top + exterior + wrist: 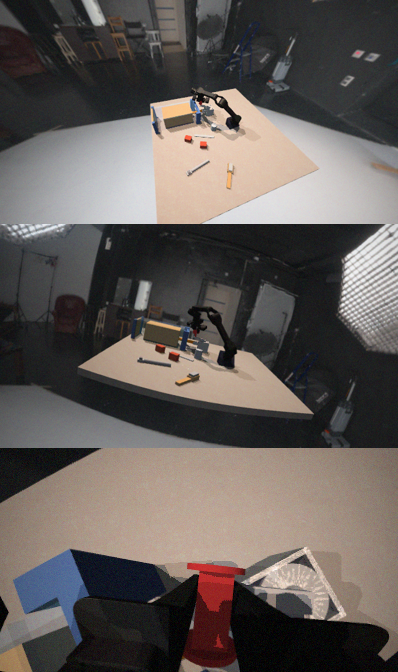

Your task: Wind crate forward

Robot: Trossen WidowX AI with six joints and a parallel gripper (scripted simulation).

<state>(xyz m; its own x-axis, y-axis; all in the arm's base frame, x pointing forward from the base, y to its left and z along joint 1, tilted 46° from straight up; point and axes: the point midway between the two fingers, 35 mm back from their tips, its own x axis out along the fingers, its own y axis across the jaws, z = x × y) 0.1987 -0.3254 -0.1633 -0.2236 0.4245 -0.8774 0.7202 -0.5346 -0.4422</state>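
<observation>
Now: gripper tip 9 cm short of the blue steel frame, 5 cm to the right of it and 3 cm above it. Also, from my gripper tip: grey winch 10 cm below, 8 cm behind, 7 cm to the left; red knob 1 cm to the left, 1 cm ahead; winch handle 4 cm to the left, 3 cm below, 2 cm behind.
</observation>
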